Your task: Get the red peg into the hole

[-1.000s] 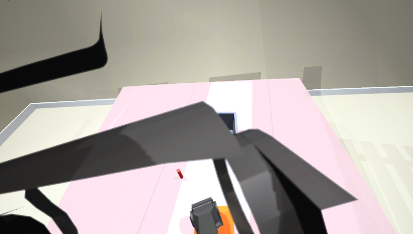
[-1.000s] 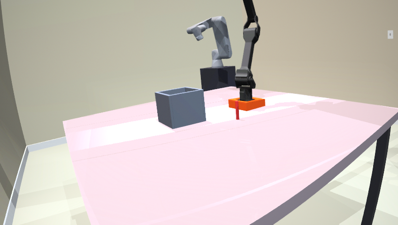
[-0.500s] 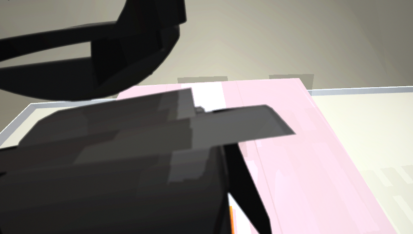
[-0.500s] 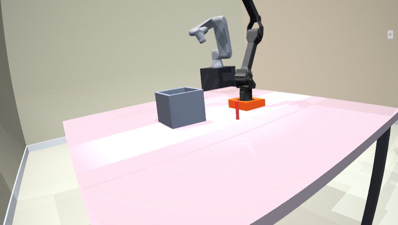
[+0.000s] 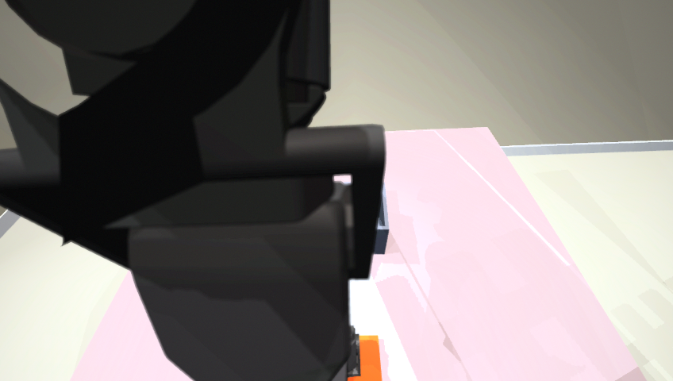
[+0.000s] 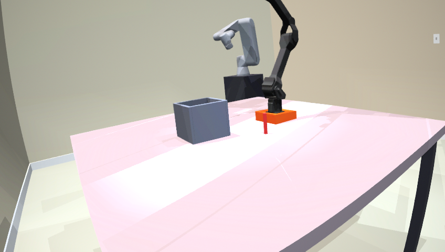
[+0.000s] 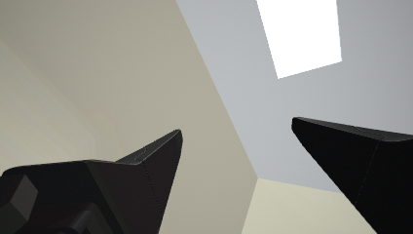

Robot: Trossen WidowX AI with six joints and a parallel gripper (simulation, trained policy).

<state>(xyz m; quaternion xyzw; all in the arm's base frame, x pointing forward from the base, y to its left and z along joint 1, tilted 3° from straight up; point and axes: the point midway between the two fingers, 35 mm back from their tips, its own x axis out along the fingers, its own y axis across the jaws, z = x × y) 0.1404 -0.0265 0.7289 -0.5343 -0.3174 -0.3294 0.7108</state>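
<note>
My gripper tip is now 6 cm short of the red peg, 12 cm to the right of it and 76 cm above it.
</note>
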